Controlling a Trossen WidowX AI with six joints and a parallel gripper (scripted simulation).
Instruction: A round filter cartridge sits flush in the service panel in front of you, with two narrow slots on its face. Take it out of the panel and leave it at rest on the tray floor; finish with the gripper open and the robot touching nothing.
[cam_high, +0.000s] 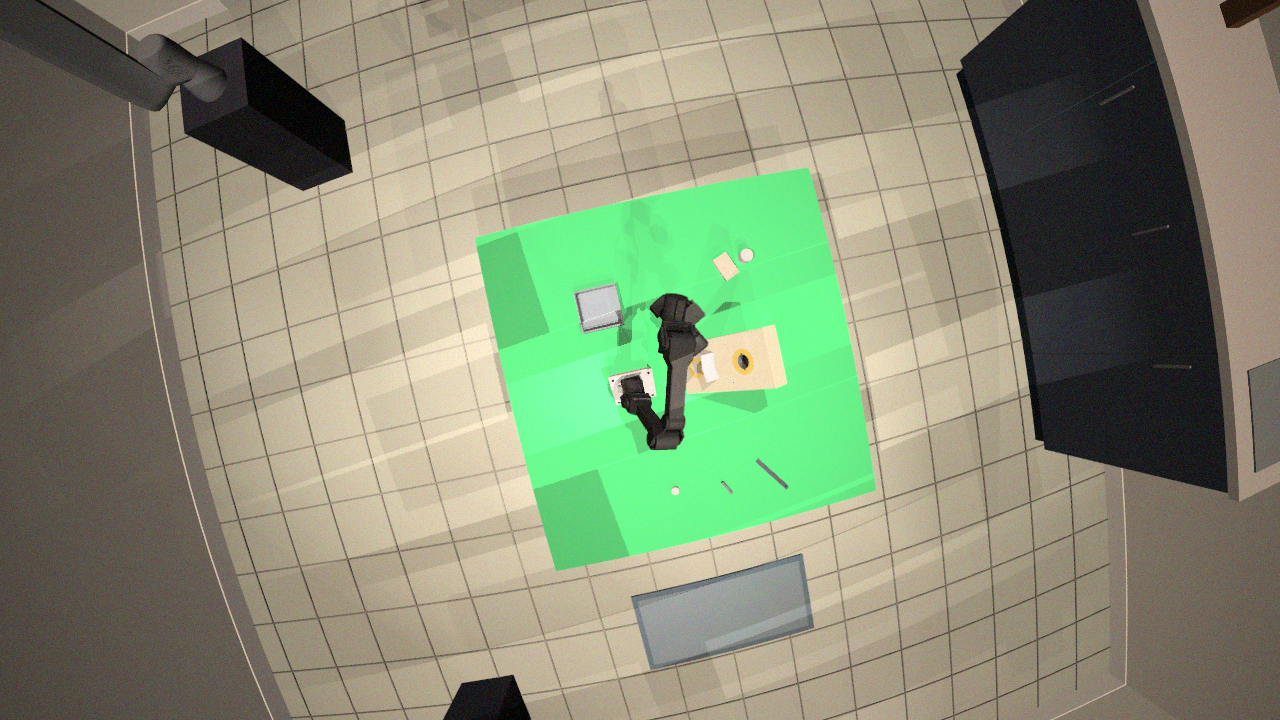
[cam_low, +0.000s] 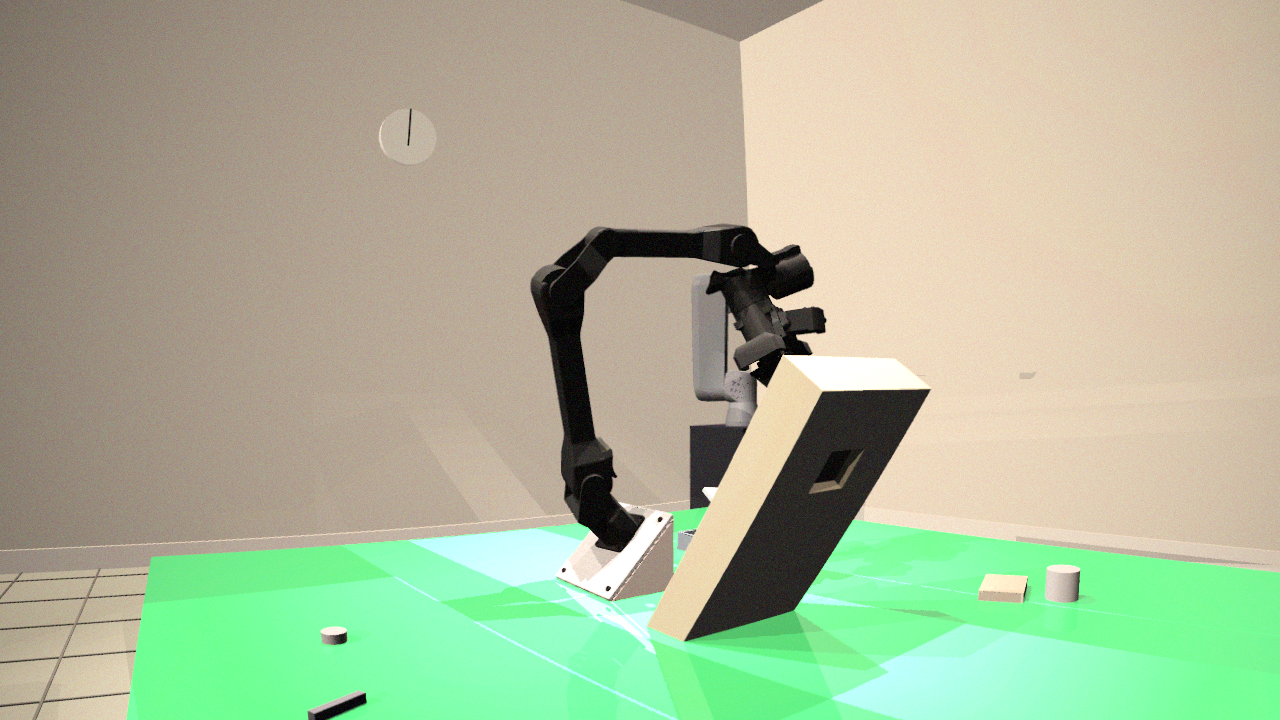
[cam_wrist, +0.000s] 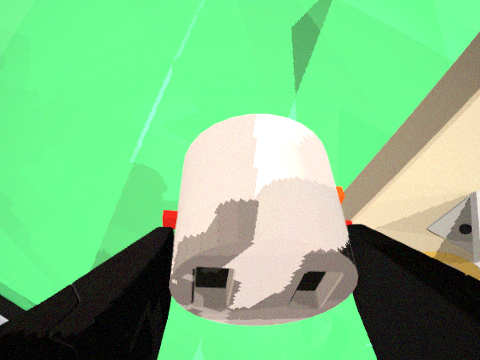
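Now: the grey square tray 250 mm behind my gripper tip, 240 mm below it and 130 mm to the left of it. Round my gripper tip: beige block: 250 mm below, 230 mm ahead, 160 mm to the left; then round white filter cartridge: right at my gripper tip; then tan service panel: 170 mm to the right, 110 mm ahead, 100 mm below.
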